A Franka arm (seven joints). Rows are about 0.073 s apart.
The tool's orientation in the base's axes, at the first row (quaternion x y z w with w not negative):
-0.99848, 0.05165, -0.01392, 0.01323
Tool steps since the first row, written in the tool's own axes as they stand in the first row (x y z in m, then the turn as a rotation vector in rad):
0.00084, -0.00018, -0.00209, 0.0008, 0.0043, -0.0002
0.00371, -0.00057, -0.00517, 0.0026, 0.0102, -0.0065
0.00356, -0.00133, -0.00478, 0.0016, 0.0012, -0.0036
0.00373, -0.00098, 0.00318, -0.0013, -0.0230, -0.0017
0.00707, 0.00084, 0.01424, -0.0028, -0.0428, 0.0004
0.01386, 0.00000, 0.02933, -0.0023, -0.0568, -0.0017
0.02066, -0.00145, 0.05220, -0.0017, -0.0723, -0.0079
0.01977, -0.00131, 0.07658, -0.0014, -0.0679, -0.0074
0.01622, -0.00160, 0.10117, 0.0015, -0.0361, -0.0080
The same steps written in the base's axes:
0.00079, 0.00004, 0.00212, 0.0003, -0.0044, 0.0001
0.00360, 0.00005, 0.00528, 0.0013, -0.0106, 0.0063
0.00354, 0.00083, 0.00491, 0.0014, -0.0014, 0.0036
0.00390, 0.00067, -0.00305, 0.0010, 0.0230, 0.0023
0.00736, -0.00121, -0.01407, 0.0016, 0.0429, 0.0007
0.01464, -0.00070, -0.02894, 0.0035, 0.0567, 0.0032
0.02221, 0.00061, -0.05158, 0.0055, 0.0719, 0.0099
0.02202, 0.00117, -0.07596, 0.0054, 0.0675, 0.0092
0.01924, 0.00244, -0.10062, 0.0050, 0.0355, 0.0090

